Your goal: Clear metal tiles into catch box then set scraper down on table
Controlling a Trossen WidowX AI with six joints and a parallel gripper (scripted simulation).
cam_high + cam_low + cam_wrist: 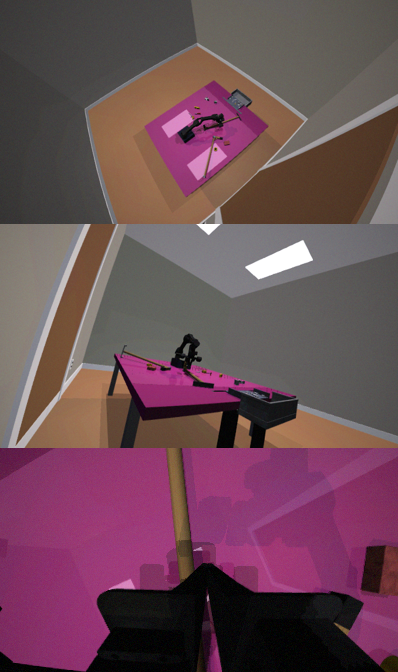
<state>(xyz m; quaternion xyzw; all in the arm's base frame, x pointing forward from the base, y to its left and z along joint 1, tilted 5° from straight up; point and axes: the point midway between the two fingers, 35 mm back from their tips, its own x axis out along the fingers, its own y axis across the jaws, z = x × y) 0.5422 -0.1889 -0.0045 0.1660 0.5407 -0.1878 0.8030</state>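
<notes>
My gripper tip is now 20 mm short of the long scraper, 20 mm to the right of it and 10 mm above it. Round my gripper tip: red-brown block (150 mm behind, 260 mm to the right, 70 mm below); long wooden-handled tool (420 mm behind, 270 mm to the right, 40 mm below); yellow ring (330 mm behind, 220 mm to the right, 70 mm below).
</notes>
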